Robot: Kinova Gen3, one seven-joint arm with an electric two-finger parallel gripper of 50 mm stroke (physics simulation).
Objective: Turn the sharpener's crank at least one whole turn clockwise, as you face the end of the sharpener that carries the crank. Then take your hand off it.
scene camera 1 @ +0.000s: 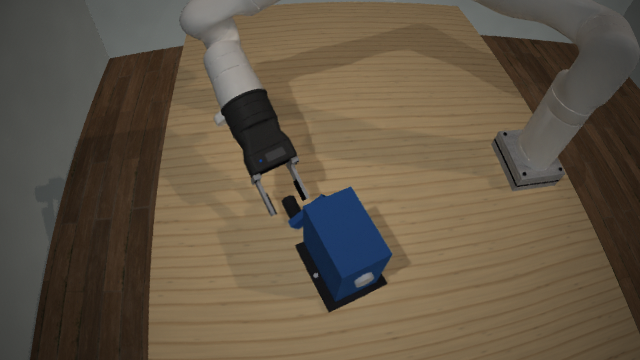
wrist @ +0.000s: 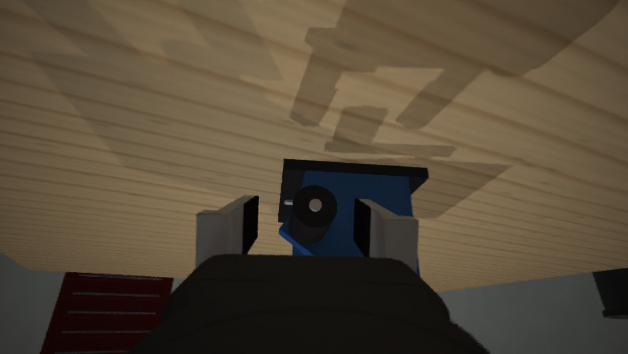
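Pixels of known places: gripper, between the fingertips: (scene camera 1: 290, 207) (wrist: 306, 218); arm's base, origin of its link: (scene camera 1: 533, 152).
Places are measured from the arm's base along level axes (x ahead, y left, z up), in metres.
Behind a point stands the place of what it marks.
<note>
The blue sharpener (scene camera 1: 345, 232) @(x 0.468, y 0.074, z 0.081 m) (wrist: 372, 200) @(x 0.463, y 0.013, z -0.020 m) stands upright on its black base (scene camera 1: 320, 287) @(x 0.507, y 0.103, z -0.039 m) (wrist: 355, 167) @(x 0.474, y 0.014, z -0.044 m). Its crank is at the end facing the gripper: a blue arm (scene camera 1: 296, 221) (wrist: 295, 243) with a black cylindrical knob (scene camera 1: 291, 206) @(x 0.517, y -0.019, z 0.018 m) (wrist: 315, 220) @(x 0.517, y -0.038, z 0.015 m) that sticks out toward the gripper. In the wrist view the knob is in front of the left part of the sharpener's end face. My gripper (scene camera 1: 289, 207) @(x 0.518, y -0.023, z 0.009 m) (wrist: 306, 218) @(x 0.518, y -0.023, z 0.009 m) is wide open and empty. Its fingertips stand on either side of the knob's outer end, with gaps to both. Part of the crank arm is hidden behind the gripper body in the wrist view.
The wooden table (scene camera 1: 450, 225) @(x 0.247, y 0.069, z -0.047 m) (wrist: 125, 100) @(x 0.616, y -0.021, z -0.047 m) carries the sharpener and the arm's grey base plate (scene camera 1: 537, 177) @(x 0.031, y 0.056, z -0.002 m), at the right. A red panel with pale lines (wrist: 110, 310) and a dark object (wrist: 612, 295) show beyond the table edge.
</note>
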